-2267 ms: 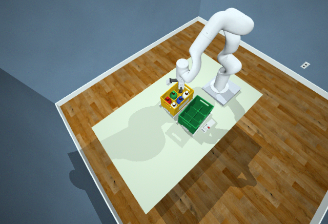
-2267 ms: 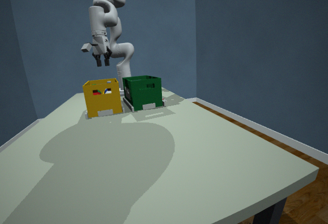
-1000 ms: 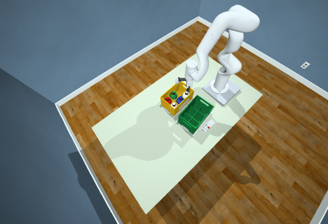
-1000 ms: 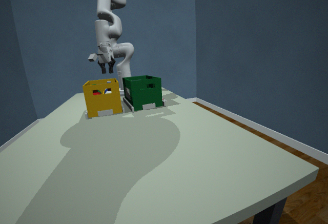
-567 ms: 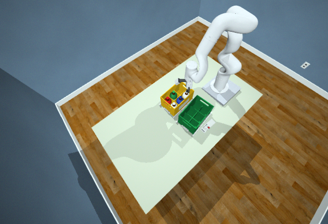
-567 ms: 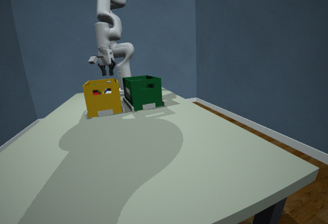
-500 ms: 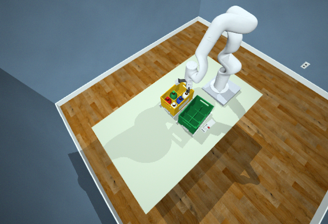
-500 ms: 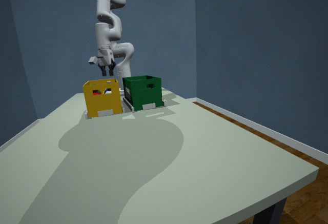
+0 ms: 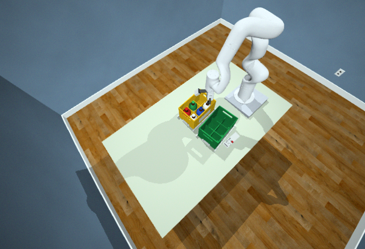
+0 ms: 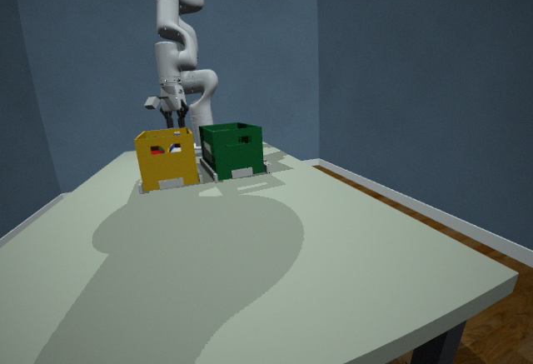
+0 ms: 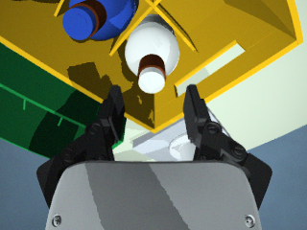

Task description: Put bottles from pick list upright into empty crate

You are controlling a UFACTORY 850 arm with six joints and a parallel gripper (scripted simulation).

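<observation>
Now: the blue-label bottle 9 cm ahead of my hand, 1 cm to the left of it and 11 cm below it. Round my hand: red bottle: 19 cm ahead, 6 cm to the right, 11 cm below; green bottle: 10 cm ahead, 8 cm to the right, 11 cm below; yellow crate: 9 cm ahead, 3 cm to the right, 11 cm below.
</observation>
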